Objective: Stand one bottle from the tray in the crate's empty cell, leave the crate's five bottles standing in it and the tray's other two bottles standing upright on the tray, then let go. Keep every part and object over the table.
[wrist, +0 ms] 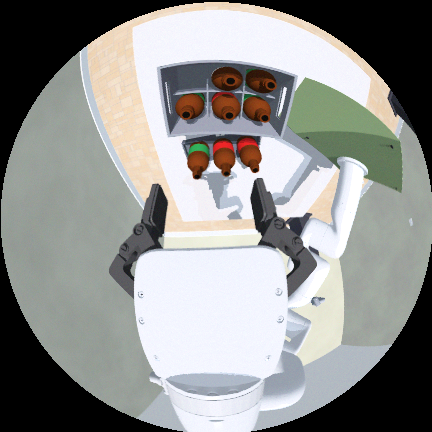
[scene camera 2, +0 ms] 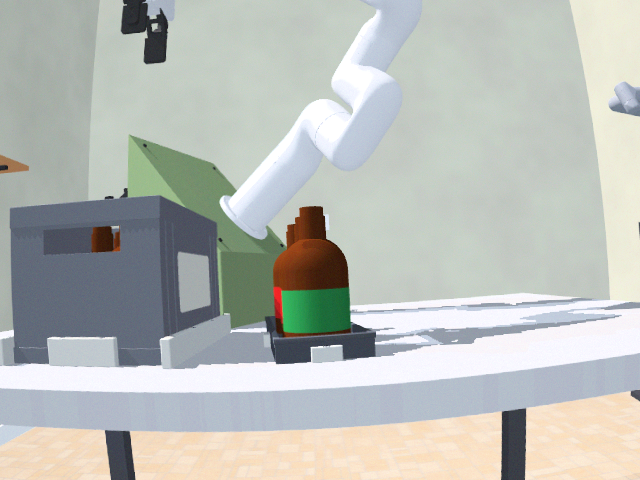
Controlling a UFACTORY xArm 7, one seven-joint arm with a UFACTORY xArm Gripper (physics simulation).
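Places are measured from the arm's base along level axes (x back, y right, z up), in centimetres.
Where they show: gripper, fingertip midpoint: (wrist: 207,188) (scene camera 2: 144,48); arm's base at its link origin: (wrist: 352,164) (scene camera 2: 242,218).
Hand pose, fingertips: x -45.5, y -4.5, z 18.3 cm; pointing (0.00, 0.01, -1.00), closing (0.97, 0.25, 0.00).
Each offset is from my fingertips to the top centre of the thing. "*": to the spot under its first point. Level surfaces: height alone.
The grey crate @[dx +3.3, dy +4.2, dz -21.9 cm] (scene camera 2: 87,294) (wrist: 225,128) holds five brown bottles upright, two in the far row and three in the near row. Its empty cell @[* dx -6.1, dy +5.3, dz -38.6 cm] (wrist: 191,79) is the far left one in the wrist view. The dark tray @[dx +8.7, dy -18.6, dz -36.9 cm] (scene camera 2: 294,349) (wrist: 185,146) beside the crate bears three upright brown bottles: a green-labelled one @[dx +0.8, dy -21.6, dz -23.5 cm] (scene camera 2: 315,310) (wrist: 198,156) at the left in the wrist view, a red-labelled one @[dx +9.1, dy -18.7, dz -23.5 cm] (wrist: 224,154) in the middle and another red-labelled one @[dx +17.2, dy -15.2, dz -23.5 cm] (wrist: 249,152) at the right. My gripper (scene camera 2: 145,42) (wrist: 207,188) is open and empty, high above the crate and tray and apart from the bottles.
A green sloped block (scene camera 2: 248,289) (wrist: 340,112) stands beside the crate, with the white arm's base (scene camera 2: 248,219) (wrist: 350,172) on it. Pale low blocks @[* dx -11.1, dy +0.7, dz -37.8 cm] (scene camera 2: 82,351) stand against the crate's foot. The white table @[dz -39.5 cm] (scene camera 2: 439,372) (wrist: 240,35) has a curved front edge in the scene view.
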